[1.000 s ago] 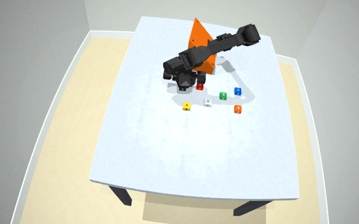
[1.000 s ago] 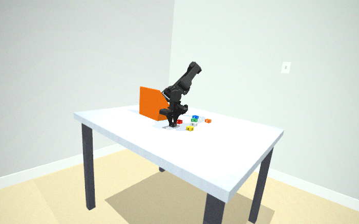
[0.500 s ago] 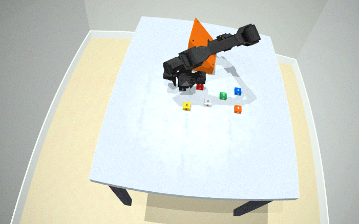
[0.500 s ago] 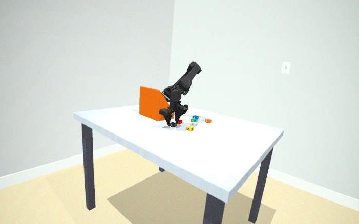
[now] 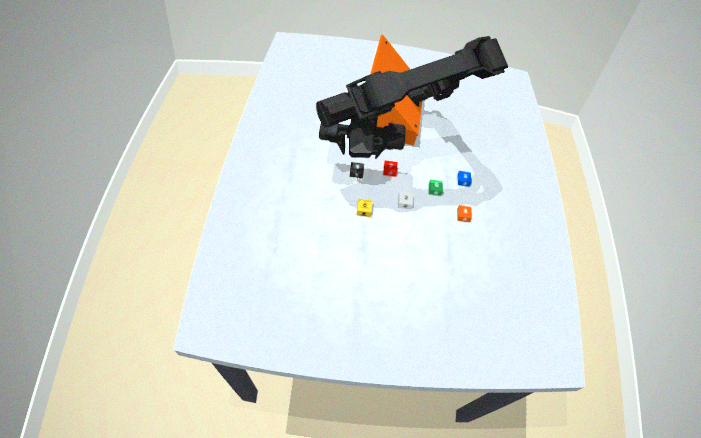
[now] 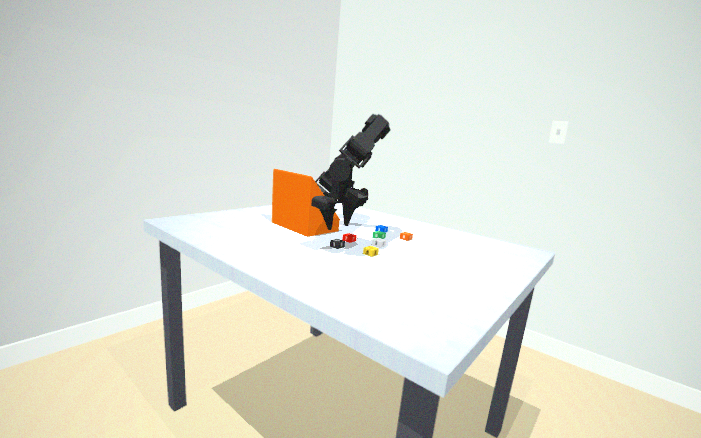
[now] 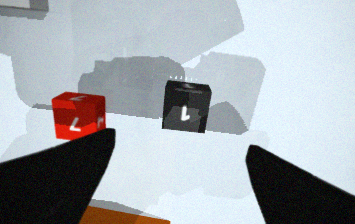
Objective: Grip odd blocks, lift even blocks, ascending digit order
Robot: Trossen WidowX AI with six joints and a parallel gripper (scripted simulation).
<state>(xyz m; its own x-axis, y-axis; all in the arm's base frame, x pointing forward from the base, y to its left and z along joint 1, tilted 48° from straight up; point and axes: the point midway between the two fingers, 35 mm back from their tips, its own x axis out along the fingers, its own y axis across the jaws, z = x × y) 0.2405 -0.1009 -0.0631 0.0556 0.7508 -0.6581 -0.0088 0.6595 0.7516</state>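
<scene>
My gripper tip is now 50 mm above the black block. From my gripper tip the other things lie so: yellow block (110 mm ahead, 50 mm below, 30 mm to the left); red block (80 mm to the left, 50 mm below, 20 mm behind); white block (120 mm to the left, 70 mm ahead, 50 mm below).
</scene>
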